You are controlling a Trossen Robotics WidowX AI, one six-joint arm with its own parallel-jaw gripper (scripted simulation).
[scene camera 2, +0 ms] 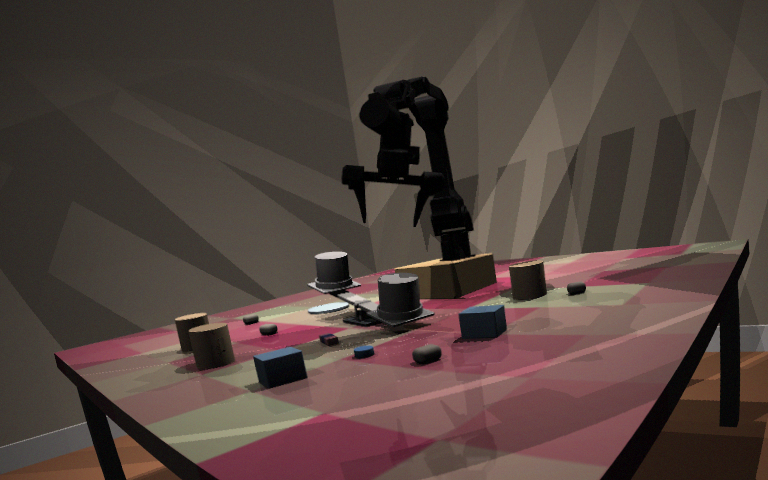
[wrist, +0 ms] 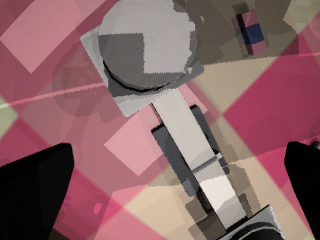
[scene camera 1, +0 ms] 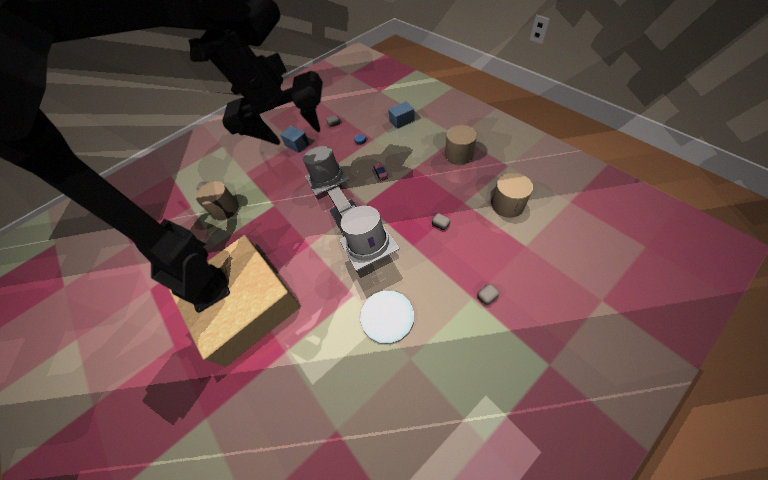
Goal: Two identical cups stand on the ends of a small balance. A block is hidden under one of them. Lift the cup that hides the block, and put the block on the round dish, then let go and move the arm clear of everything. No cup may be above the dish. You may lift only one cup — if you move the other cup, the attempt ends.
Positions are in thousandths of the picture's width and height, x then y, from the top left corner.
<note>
My gripper (scene camera 1: 389,286) is open and holds nothing. Also in view: a cup (scene camera 1: 472,472), a cup (scene camera 2: 519,609), a red-blue piece (wrist: 792,152) and a small balance (scene camera 1: 446,426).
My gripper shows as well in scene camera 2 (scene camera 2: 507,468) and in the wrist view (wrist: 570,648).
</note>
